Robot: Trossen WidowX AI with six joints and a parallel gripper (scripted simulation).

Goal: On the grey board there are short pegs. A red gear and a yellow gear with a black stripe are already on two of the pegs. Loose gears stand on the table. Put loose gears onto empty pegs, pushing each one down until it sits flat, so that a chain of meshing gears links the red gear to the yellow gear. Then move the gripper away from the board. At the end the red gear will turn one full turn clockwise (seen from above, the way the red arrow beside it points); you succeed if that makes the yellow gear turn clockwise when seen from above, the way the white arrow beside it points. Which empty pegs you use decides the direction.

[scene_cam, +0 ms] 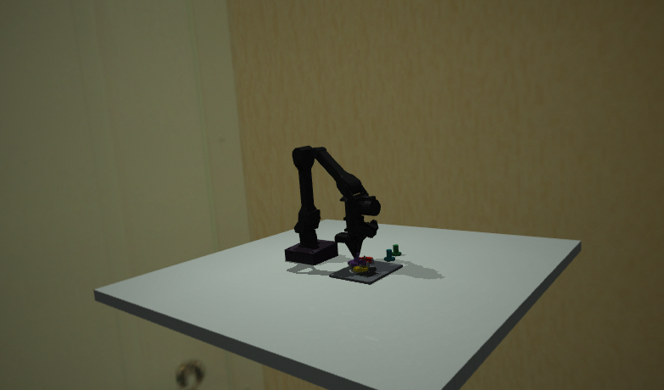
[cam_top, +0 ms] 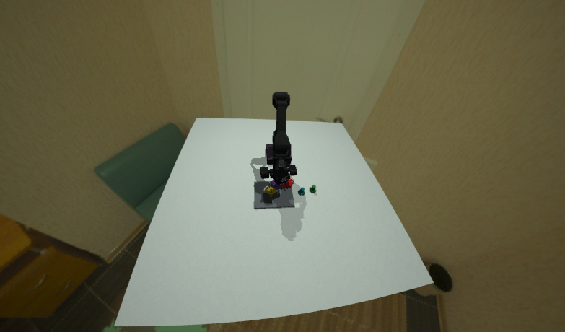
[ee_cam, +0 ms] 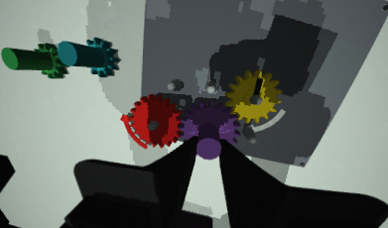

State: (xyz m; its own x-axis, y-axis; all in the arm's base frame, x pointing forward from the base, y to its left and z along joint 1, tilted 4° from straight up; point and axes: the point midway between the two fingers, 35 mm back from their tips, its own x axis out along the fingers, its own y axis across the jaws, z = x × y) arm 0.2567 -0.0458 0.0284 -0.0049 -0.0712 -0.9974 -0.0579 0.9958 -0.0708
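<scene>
Right now the yellow gear is 4 cm to the right of my gripper tip, 4 cm ahead of it and 3 cm below it. The rest, counted from my gripper tip: red gear (6 cm to the left, 3 cm below); purple gear (1 cm below); grey board (6 cm ahead, 4 cm below, 2 cm to the right).
</scene>
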